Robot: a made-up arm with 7 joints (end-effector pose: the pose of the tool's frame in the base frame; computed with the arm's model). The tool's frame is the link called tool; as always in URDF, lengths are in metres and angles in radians.
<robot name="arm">
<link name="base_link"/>
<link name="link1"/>
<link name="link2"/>
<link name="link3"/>
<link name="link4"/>
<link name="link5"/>
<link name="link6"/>
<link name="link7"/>
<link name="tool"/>
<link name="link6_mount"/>
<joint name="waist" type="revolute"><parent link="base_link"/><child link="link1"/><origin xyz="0.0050 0.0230 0.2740" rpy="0.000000 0.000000 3.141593"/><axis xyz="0 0 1"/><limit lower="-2.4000" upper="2.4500" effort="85" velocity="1"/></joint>
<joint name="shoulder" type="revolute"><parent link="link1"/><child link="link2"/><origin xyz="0.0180 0.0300 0.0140" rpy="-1.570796 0.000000 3.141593"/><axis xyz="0 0 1"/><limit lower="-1.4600" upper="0.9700" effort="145" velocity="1"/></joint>
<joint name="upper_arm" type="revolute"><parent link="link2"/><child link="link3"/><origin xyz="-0.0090 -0.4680 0.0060" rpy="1.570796 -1.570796 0.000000"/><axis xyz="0 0 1"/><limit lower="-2.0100" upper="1.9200" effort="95" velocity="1.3"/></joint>
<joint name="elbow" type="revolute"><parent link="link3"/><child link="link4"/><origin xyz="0.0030 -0.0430 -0.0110" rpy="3.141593 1.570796 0.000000"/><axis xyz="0 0 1"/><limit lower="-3.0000" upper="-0.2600" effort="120" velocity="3.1"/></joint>
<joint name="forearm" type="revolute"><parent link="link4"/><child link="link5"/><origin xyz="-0.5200 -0.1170 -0.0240" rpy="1.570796 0.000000 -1.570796"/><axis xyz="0 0 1"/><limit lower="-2.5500" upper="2.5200" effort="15" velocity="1.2"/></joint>
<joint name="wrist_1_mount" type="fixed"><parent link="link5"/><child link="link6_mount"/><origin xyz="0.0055 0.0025 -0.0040"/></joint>
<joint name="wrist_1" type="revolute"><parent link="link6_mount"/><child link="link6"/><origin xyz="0.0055 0.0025 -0.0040" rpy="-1.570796 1.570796 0.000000"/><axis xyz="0 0 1"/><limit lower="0.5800" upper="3.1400" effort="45" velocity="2.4"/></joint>
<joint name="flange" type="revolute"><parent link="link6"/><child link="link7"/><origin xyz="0.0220 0.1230 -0.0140" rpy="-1.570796 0.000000 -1.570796"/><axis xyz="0 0 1"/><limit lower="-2.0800" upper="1.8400" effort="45" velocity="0.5"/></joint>
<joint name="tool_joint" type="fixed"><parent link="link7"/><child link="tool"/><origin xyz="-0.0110 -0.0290 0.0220" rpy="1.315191 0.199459 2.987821"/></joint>
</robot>
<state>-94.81 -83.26 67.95 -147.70 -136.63 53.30 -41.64</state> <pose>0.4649 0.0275 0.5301 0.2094 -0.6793 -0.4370 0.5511</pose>
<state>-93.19 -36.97 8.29 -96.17 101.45 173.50 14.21</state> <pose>-0.0376 -0.1694 1.0297 0.1118 -0.1208 -0.9850 0.0523</pose>
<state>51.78 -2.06 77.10 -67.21 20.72 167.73 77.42</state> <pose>-0.3112 0.3565 1.1600 -0.0173 -0.0195 0.2726 0.9618</pose>
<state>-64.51 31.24 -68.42 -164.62 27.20 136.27 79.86</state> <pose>-0.3010 -0.1657 0.1489 -0.2902 -0.8750 0.2329 0.3099</pose>
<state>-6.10 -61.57 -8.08 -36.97 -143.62 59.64 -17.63</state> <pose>-0.8466 0.0357 1.0022 0.5328 -0.6028 0.5879 0.0840</pose>
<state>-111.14 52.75 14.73 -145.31 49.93 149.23 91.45</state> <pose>-0.0373 -0.3117 -0.0724 -0.3688 -0.9044 0.1685 0.1328</pose>
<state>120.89 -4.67 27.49 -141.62 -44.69 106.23 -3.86</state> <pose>-0.4412 0.2847 0.3543 0.1110 0.8714 -0.4035 0.2560</pose>
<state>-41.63 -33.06 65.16 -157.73 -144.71 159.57 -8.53</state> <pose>0.2286 0.2136 0.2187 0.2072 0.5917 -0.6702 0.3973</pose>
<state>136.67 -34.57 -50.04 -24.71 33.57 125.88 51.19</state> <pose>0.5200 -0.2345 1.2353 0.2822 -0.0326 -0.0308 0.9583</pose>
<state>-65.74 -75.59 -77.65 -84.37 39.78 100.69 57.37</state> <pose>-0.8306 0.2773 0.5893 0.3508 -0.0238 -0.9211 0.1673</pose>
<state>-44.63 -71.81 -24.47 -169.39 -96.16 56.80 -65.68</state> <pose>-0.0264 -0.2470 0.4460 -0.6615 0.3116 0.4753 0.4892</pose>
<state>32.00 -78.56 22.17 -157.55 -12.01 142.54 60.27</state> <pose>-0.0034 0.2168 0.6678 -0.5069 -0.3865 -0.4816 0.6015</pose>
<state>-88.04 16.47 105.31 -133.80 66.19 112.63 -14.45</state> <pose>0.5510 0.1942 0.4130 -0.2835 0.0613 0.0181 0.9569</pose>
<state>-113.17 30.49 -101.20 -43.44 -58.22 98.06 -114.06</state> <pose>-0.5876 -0.1955 1.1771 -0.0462 0.7595 0.1007 0.6410</pose>
